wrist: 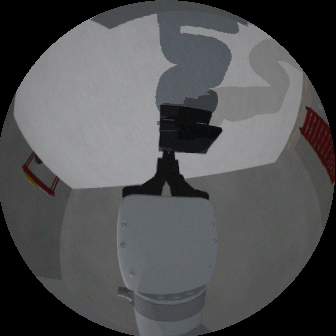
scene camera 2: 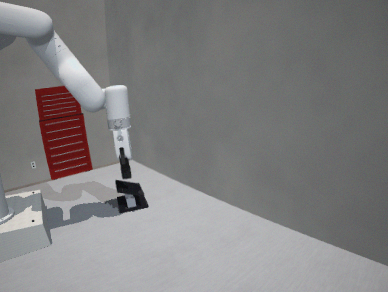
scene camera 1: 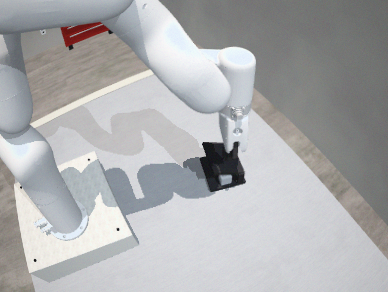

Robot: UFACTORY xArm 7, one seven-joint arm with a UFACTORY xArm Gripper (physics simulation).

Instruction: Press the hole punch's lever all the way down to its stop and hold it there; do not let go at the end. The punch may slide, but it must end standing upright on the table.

Scene:
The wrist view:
my gripper: 166, 156
black hole punch: 166, 112
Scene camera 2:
black hole punch: 136, 202
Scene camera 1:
black hole punch: 215, 182

